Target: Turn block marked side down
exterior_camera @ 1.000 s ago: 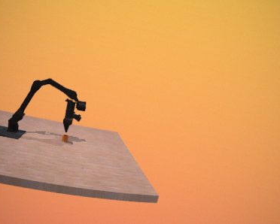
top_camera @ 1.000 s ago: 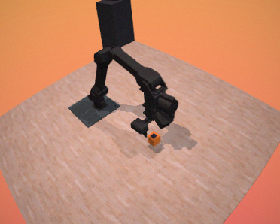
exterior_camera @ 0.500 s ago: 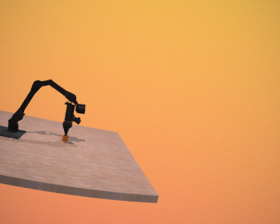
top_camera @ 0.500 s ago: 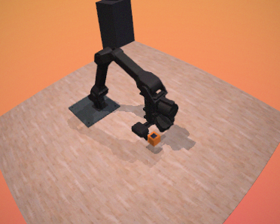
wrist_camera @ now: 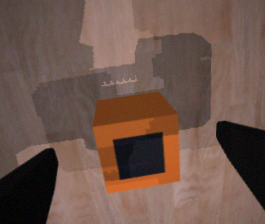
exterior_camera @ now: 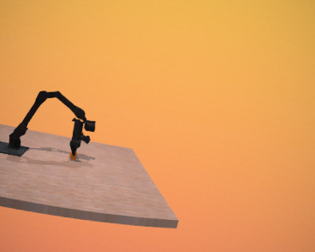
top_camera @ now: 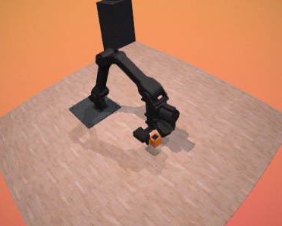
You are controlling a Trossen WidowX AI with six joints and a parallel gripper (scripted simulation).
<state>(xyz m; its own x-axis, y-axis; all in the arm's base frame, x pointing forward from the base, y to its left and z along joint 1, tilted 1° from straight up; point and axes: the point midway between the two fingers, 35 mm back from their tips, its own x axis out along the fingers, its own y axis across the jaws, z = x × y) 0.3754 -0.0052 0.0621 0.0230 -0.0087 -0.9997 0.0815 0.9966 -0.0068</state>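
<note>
The block lies right at my gripper tip.
</note>
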